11 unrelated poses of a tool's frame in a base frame.
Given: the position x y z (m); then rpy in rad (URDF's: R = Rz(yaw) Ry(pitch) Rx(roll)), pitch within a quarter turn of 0, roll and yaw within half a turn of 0.
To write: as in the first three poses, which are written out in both.
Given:
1: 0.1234 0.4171 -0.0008 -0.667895 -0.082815 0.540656
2: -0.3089 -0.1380 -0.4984 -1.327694 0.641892 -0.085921
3: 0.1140 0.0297 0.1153 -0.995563 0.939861 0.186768
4: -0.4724 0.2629 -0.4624 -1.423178 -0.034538 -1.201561
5: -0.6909 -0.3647 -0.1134 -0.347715 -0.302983 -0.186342
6: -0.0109 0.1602 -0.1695 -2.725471 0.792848 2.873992
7: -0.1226 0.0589 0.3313 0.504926 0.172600 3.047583
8: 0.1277 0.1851 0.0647 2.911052 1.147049 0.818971
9: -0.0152 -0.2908 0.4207 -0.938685 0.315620 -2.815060
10: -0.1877 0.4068 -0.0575 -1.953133 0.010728 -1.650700
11: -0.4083 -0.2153 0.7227 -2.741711 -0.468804 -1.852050
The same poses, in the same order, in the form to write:
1: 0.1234 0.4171 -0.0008 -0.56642 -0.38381 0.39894
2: -0.3089 -0.1380 -0.4984 -1.37151 0.22887 0.61047
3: 0.1140 0.0297 0.1153 -1.23038 0.27948 0.92349
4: -0.4724 0.2629 -0.4624 -1.18480 1.16969 -0.39292
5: -0.6909 -0.3647 -0.1134 -0.40701 -0.21416 -0.28431
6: -0.0109 0.1602 -0.1695 2.42239 0.54860 -2.48691
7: -0.1226 0.0589 0.3313 -0.52179 -0.10443 2.97505
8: 0.1277 0.1851 0.0647 2.03261 -0.45469 -1.25288
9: -0.0152 -0.2908 0.4207 0.97193 0.08517 -2.69901
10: -0.1877 0.4068 -0.0575 2.95595 1.18144 1.78264
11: -0.4083 -0.2153 0.7227 2.58800 0.26147 1.83002
